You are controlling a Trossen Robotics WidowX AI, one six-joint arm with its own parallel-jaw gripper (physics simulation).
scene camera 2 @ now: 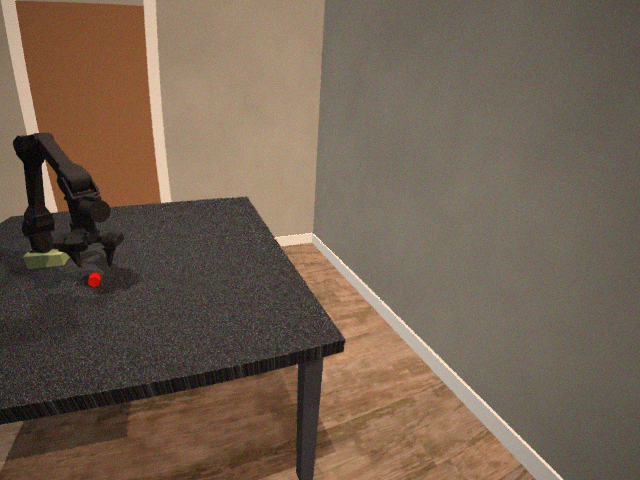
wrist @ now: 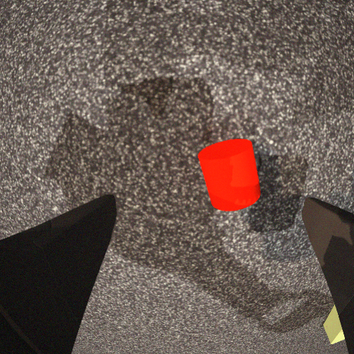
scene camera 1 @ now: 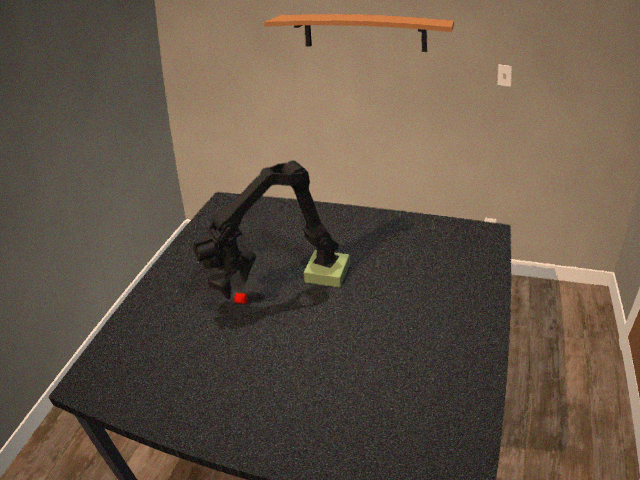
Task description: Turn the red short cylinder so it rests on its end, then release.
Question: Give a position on a red short cylinder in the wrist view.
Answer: At 229, 168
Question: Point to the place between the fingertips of the gripper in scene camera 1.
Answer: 236, 290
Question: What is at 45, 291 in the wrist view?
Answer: The gripper.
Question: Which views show the gripper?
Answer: Scene camera 2, the wrist view and scene camera 1: all of them.
